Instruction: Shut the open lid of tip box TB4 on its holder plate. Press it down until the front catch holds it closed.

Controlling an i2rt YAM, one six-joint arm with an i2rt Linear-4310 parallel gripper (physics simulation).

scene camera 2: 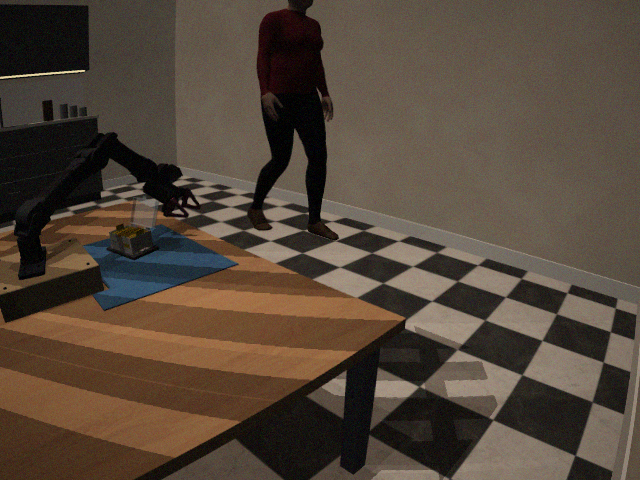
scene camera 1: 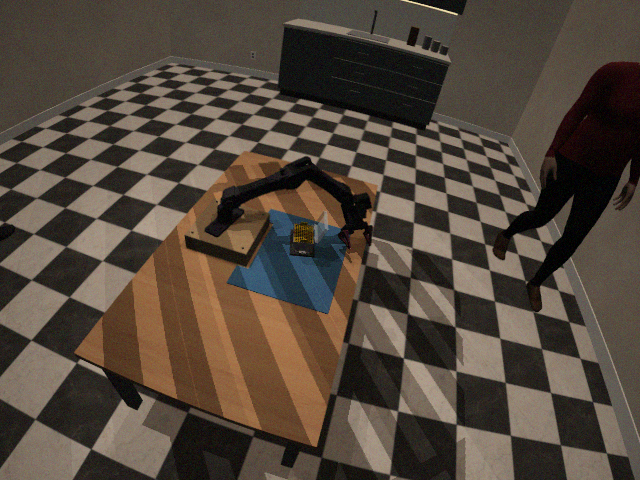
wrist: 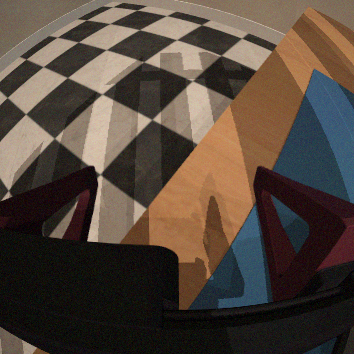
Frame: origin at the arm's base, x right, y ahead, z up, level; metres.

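Seen in the pictures: gripper, fingertip midpoint: (scene camera 2: 194,211) (scene camera 1: 360,247) (wrist: 175,174); arm's base, origin of the base link: (scene camera 2: 33,263) (scene camera 1: 225,221).
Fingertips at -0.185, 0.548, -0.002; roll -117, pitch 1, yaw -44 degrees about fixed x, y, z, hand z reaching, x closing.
Offsets run from my fingertips to a thing's top centre, as dx, dy, dz. "spot": to the spot under its first point. Level surfaces: height alone.
Tip box TB4 {+0.048, -0.240, -0.002} (scene camera 1: 303,235) (scene camera 2: 130,238), a grey box with yellow tips, sits on its dark holder plate {spot: +0.117, -0.210, -0.055} (scene camera 1: 301,253) (scene camera 2: 133,255) on the blue mat {dz -0.068} (scene camera 1: 289,284) (scene camera 2: 170,266) (wrist: 325,125). Its clear lid {spot: +0.010, -0.181, +0.027} (scene camera 1: 321,227) (scene camera 2: 144,212) stands open, roughly upright, on the side towards my gripper. The label and the front catch are too small to make out. My gripper (scene camera 1: 357,241) (scene camera 2: 187,207) (wrist: 175,174) is open and empty. It is beyond the raised lid, above the far edge of the table and apart from the lid. The box does not show in the wrist view.
The arm stands on a wooden base block (scene camera 1: 222,250) (scene camera 2: 51,294) beside the mat on the wooden table {dz -0.071} (scene camera 1: 206,335) (scene camera 2: 232,330) (wrist: 215,145). A person in a red top (scene camera 1: 602,129) (scene camera 2: 292,56) stands on the floor past the table. A dark counter (scene camera 1: 356,72) is at the back.
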